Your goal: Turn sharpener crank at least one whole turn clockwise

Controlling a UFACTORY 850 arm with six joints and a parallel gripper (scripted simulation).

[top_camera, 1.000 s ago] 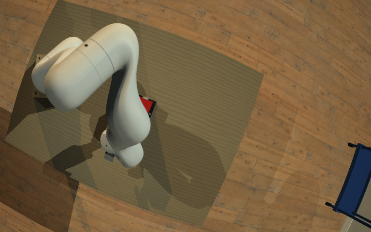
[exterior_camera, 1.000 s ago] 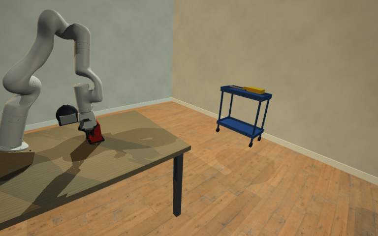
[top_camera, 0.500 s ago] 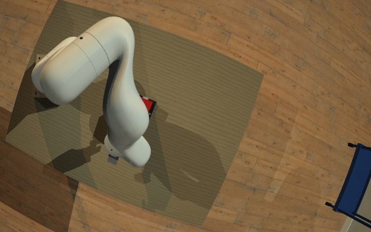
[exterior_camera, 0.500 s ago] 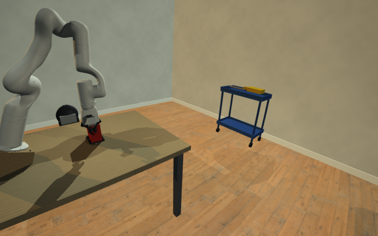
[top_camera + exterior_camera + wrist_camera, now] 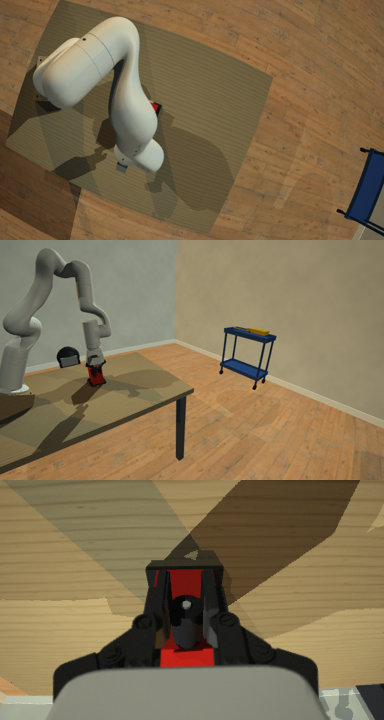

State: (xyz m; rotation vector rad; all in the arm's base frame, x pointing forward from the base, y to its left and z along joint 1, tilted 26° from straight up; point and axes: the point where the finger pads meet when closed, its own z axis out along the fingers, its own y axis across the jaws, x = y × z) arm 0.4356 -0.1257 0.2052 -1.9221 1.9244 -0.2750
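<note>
The black crank knob is 20 mm to the left of my hand.
</note>
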